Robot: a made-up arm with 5 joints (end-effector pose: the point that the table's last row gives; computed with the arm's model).
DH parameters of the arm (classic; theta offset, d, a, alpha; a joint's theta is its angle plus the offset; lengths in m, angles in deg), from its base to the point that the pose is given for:
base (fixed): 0 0.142 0 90
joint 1: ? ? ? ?
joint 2: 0 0.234 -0.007 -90
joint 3: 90 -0.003 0.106 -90
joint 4: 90 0.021 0.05 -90
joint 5: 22.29 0 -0.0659 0
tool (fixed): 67.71 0.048 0 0
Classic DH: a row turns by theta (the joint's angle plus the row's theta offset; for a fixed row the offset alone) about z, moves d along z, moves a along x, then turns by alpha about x.
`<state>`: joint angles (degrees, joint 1 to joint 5).
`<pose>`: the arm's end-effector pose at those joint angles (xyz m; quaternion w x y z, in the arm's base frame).
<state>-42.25 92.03 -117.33 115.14 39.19</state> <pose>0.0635 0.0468 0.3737 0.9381 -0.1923 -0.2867 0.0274</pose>
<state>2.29 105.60 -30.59 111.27 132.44</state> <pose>-0.1317 -0.1370 0.3276 0.0729 0.8205 -0.0414 -0.5655</pose>
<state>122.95 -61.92 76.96 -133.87 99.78</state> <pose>-0.1447 0.1259 -0.1194 0.3635 -0.5580 0.7391 -0.1010</pose>
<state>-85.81 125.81 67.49 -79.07 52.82</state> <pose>0.2681 -0.1739 0.0787 0.1842 -0.5587 -0.7288 -0.3504</pose>
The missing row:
joint 1: 0 0.078 -0.056 -90
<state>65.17 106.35 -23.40 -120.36 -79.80</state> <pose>-0.1241 0.0106 0.1516 0.8251 -0.1060 0.4859 0.2682</pose>
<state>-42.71 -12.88 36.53 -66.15 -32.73</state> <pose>0.0333 -0.1050 0.3571 0.4947 0.2636 0.5671 -0.6035</pose>
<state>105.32 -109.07 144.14 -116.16 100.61</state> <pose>-0.4171 -0.0141 -0.0165 0.2409 -0.9042 0.3131 0.1624</pose>
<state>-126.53 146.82 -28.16 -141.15 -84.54</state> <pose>0.1689 -0.0085 0.1777 0.6967 -0.1788 -0.5273 -0.4523</pose>
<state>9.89 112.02 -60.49 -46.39 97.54</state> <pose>-0.0117 0.0225 0.2420 0.4288 -0.3326 0.3809 -0.7486</pose>
